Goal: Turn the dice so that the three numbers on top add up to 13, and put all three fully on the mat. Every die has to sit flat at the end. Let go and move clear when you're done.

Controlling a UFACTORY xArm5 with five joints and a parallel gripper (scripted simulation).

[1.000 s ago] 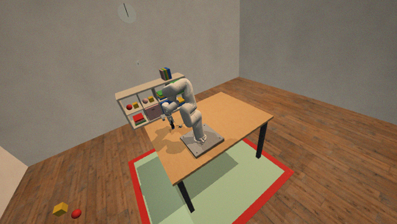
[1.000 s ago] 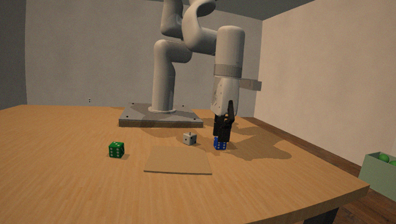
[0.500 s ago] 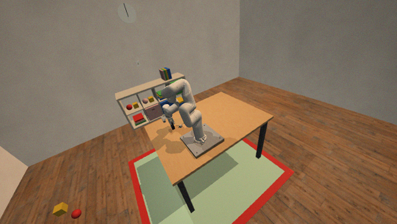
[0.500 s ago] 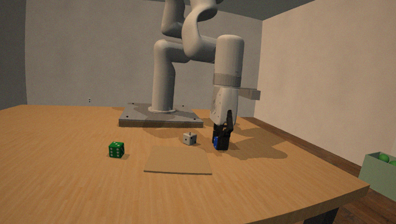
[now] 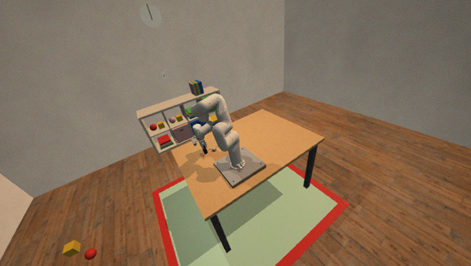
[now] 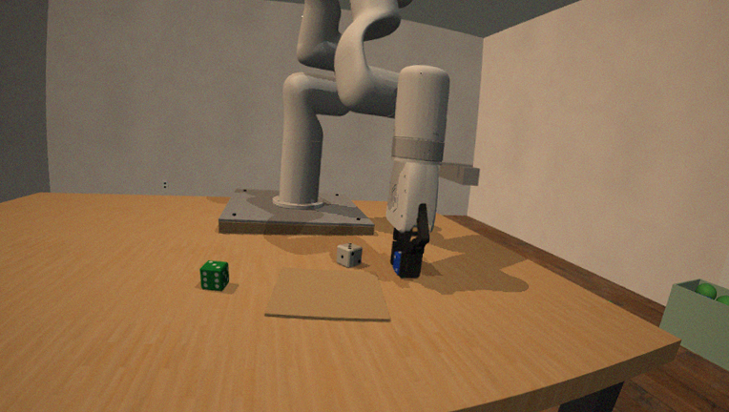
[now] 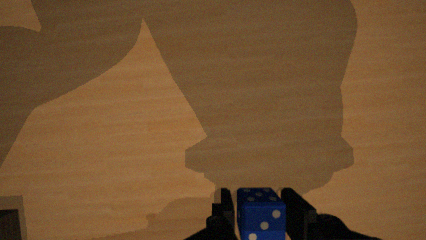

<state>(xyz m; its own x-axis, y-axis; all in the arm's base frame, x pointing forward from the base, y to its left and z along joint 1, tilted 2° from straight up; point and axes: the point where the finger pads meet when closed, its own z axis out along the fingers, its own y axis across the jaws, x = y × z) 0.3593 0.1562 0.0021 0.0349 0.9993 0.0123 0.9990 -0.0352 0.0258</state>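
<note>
My gripper is now 1 cm above the blue die. From my hand the other things lie so: green die 27 cm to the right, 5 cm ahead, 1 cm below; then white die 8 cm to the right, 4 cm behind, 1 cm below; then tan mat 13 cm to the right, 7 cm ahead, 2 cm below.
</note>
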